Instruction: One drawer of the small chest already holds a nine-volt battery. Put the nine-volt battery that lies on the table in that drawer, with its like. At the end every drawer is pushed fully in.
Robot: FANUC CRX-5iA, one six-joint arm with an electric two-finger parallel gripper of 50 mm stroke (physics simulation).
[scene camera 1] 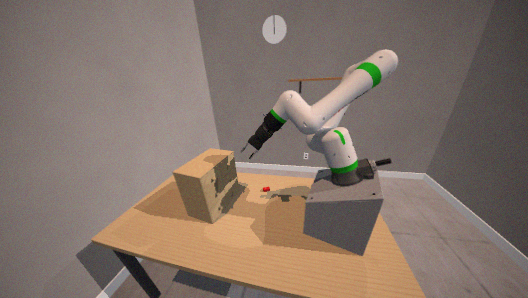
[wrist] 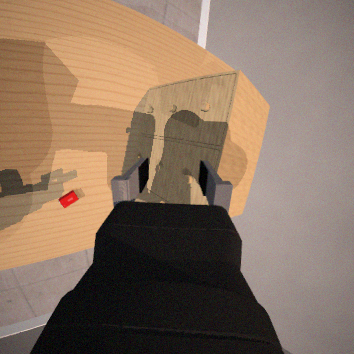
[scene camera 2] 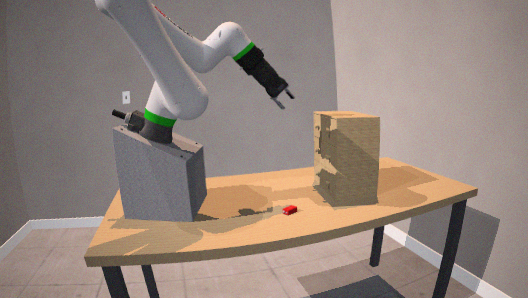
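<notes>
The red nine-volt battery [scene camera 1: 266,189] [scene camera 2: 290,210] [wrist: 69,199] lies on its side on the table, between the chest and the robot's pedestal. The small wooden chest [scene camera 1: 192,195] [scene camera 2: 357,160] [wrist: 252,110] stands upright on the table. Its front with small knobs faces the robot and is partly in shadow. The drawers look flush with the front, and their insides are hidden. My gripper [scene camera 1: 247,153] [scene camera 2: 288,103] [wrist: 173,169] is open and empty. It is tilted towards the chest, in the air in front of and above its drawer front, well above the battery.
The grey pedestal [scene camera 1: 340,215] [scene camera 2: 155,185] carries the arm at the other end of the table [scene camera 1: 240,260] [scene camera 2: 320,225] [wrist: 100,55]. A grey wall [scene camera 1: 125,75] [scene camera 2: 430,90] rises beyond the chest. Shadows of the arm fall on the table and on the chest's front.
</notes>
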